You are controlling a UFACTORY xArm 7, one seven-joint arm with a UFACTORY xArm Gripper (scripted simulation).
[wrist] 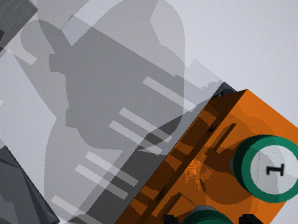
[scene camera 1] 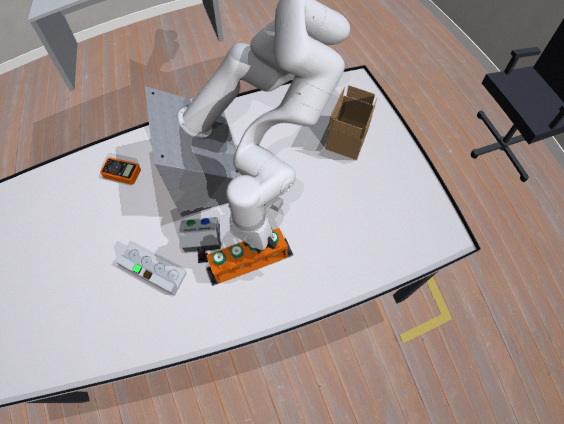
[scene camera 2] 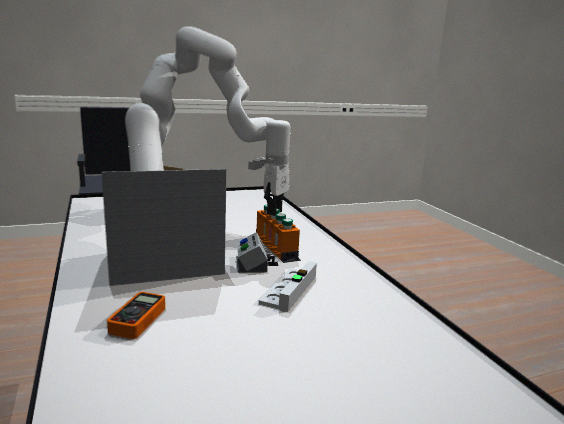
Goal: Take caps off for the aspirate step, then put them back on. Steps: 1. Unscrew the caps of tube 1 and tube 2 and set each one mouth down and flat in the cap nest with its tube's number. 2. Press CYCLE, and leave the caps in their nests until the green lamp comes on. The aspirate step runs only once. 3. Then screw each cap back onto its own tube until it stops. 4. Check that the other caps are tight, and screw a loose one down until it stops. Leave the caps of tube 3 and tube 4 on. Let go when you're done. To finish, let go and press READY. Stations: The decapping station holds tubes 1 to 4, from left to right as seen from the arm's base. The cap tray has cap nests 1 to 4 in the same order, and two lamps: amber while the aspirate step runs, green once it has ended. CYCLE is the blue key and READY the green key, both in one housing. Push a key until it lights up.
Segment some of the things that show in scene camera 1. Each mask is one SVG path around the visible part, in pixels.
The gripper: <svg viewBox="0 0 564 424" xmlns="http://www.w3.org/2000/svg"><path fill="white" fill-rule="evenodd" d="M230 215L231 233L244 241L244 246L249 244L257 248L259 254L261 250L264 251L268 247L275 249L276 243L272 240L272 229L266 216L264 223L257 230L240 231L234 225Z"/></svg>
A cardboard box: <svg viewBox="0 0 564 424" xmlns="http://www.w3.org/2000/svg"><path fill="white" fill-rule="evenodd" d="M348 85L347 95L343 97L344 86L330 115L326 149L357 160L362 148L363 138L365 140L367 134L367 125L368 127L370 126L370 117L373 115L377 98L373 106L374 93Z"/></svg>
